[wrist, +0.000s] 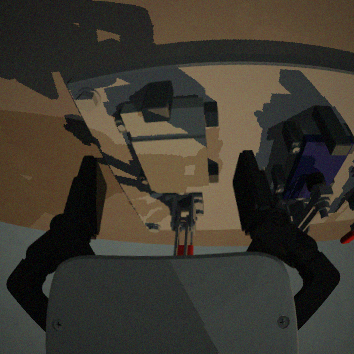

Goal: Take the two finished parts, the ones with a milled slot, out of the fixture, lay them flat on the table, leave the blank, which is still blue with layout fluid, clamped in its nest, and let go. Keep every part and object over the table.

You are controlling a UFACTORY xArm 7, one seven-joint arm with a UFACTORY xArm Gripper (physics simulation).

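Places are measured from the arm's base along level axes (x ahead, y left, z up), in centimetres.
Pixels of known places: gripper, fingertip midpoint: (167,167).
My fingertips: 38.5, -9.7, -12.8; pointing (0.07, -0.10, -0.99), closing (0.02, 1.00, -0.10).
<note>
Behind a point stands the place of what it marks, as x, y, z.
A light-coloured part (172,167) {41.2, -9.7, -14.9} with a dark slot line across it sits in a nest on the fixture plate (235,90) {35.2, -5.7, -16.5}, left of centre in the wrist view. Dark blocks stand around its edges. The blue blank (317,162) {38.6, 0.8, -13.9} sits tilted in view in a dark nest at the right, with clamp parts at its near end. My gripper (167,167) {38.5, -9.7, -12.8} is open and empty, its fingers standing on the left and right of the slotted part in the view. The height between them and the part is hard to tell. A second slotted part does not show in this view.
A toggle clamp with a red handle (185,250) {46.6, -8.5, -10.2} stands at the near end of the slotted part. Another red handle tip (347,236) {51.3, 12.7, -12.6} shows at the right edge. The brown table (35,165) {45.4, -26.8, -18.0} extends left of the plate. Dark shadows cross the plate and table.
</note>
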